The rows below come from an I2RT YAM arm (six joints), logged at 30 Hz.
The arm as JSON. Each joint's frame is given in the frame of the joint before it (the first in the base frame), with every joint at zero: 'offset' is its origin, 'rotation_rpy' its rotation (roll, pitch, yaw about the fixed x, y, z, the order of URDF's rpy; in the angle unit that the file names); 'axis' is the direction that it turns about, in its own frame. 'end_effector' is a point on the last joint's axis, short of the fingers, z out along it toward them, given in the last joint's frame.
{
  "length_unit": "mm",
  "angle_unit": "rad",
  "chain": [
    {
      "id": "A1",
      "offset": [
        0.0,
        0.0,
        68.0
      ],
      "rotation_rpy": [
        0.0,
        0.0,
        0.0
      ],
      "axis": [
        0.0,
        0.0,
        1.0
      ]
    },
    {
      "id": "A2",
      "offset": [
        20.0,
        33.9,
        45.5
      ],
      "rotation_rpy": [
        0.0,
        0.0,
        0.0
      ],
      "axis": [
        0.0,
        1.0,
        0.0
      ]
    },
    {
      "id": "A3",
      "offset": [
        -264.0,
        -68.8,
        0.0
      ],
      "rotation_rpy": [
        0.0,
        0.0,
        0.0
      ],
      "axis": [
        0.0,
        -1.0,
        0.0
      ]
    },
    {
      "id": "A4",
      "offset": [
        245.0,
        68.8,
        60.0
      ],
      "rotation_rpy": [
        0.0,
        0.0,
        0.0
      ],
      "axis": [
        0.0,
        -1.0,
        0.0
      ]
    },
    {
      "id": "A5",
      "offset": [
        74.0,
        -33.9,
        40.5
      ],
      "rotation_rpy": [
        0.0,
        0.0,
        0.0
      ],
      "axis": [
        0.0,
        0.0,
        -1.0
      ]
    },
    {
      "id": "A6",
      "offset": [
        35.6,
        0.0,
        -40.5
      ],
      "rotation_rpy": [
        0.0,
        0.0,
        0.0
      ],
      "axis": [
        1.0,
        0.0,
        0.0
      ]
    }
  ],
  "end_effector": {
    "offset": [
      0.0,
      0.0,
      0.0
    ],
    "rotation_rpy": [
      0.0,
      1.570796,
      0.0
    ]
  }
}
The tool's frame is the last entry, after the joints.
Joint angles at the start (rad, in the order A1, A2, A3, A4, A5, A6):
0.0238, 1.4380, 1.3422, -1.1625, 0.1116, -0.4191
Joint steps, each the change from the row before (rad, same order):
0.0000, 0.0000, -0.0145, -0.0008, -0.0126, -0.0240
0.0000, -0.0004, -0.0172, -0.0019, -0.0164, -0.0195
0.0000, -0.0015, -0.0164, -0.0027, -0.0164, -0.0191
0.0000, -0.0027, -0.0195, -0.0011, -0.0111, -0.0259
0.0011, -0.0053, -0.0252, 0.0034, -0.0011, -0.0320
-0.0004, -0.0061, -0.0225, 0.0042, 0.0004, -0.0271
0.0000, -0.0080, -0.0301, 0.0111, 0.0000, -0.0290
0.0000, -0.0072, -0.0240, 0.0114, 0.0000, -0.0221
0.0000, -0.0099, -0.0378, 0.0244, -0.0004, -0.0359
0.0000, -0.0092, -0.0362, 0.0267, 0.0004, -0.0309
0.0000, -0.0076, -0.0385, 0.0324, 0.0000, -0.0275
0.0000, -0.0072, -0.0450, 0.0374, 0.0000, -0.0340
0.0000, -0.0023, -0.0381, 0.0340, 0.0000, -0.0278
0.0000, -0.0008, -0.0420, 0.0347, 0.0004, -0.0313
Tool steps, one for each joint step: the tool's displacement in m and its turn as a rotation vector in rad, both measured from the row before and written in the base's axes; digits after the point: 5 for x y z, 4 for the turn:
-0.00109, 0.00042, -0.00417, 0.0044, 0.0179, 0.0265
-0.00155, 0.00054, -0.00485, 0.0097, 0.0207, 0.0233
-0.00186, 0.00054, -0.00435, 0.0103, 0.0193, 0.0227
-0.00223, 0.00034, -0.00483, 0.0038, 0.0196, 0.0278
-0.00279, 0.00026, -0.00562, -0.0068, 0.0181, 0.0324
-0.00267, -0.00018, -0.00466, -0.0066, 0.0135, 0.0259
-0.00308, -0.00008, -0.00614, -0.0063, 0.0124, 0.0283
-0.00239, -0.00006, -0.00466, -0.0046, 0.0065, 0.0216
-0.00301, -0.00006, -0.00755, -0.0067, 0.0053, 0.0352
-0.00266, -0.00008, -0.00724, -0.0064, 0.0018, 0.0302
-0.00231, -0.00006, -0.00812, -0.0053, -0.0001, 0.0269
-0.00285, -0.00007, -0.00986, -0.0066, 0.0021, 0.0333
-0.00201, -0.00005, -0.00911, -0.0054, 0.0032, 0.0272
-0.00270, -0.00008, -0.01041, -0.0065, 0.0081, 0.0306

